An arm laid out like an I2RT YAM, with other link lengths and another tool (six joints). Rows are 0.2 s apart.
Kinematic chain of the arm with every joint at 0, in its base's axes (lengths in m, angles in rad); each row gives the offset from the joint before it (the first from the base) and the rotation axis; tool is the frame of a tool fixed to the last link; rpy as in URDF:
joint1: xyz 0 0 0.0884 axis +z
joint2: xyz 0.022 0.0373 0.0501 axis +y
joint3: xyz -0.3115 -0.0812 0 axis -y
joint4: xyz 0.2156 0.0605 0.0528 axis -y
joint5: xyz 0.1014 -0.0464 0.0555 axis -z
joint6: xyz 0.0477 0 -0.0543 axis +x
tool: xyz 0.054 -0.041 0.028 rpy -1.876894 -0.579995 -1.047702
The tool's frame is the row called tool.
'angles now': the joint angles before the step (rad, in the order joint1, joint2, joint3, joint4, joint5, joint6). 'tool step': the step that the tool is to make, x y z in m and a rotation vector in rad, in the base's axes. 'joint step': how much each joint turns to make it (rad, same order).
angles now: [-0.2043, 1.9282, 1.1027, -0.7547, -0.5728, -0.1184]
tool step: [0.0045, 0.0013, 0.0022, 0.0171, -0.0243, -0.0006]
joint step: [-0.0003, -0.0020, 0.0020, 0.0165, -0.0217, 0.0004]
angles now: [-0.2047, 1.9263, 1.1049, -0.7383, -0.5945, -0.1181]
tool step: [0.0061, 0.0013, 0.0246, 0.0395, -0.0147, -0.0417]
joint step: [-0.0012, -0.0374, 0.0632, -0.0648, -0.0405, 0.0511]
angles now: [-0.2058, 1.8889, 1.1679, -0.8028, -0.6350, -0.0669]
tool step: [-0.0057, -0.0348, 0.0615, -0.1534, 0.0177, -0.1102]
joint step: [-0.0466, -0.0855, 0.1845, -0.2196, 0.1576, 0.0617]
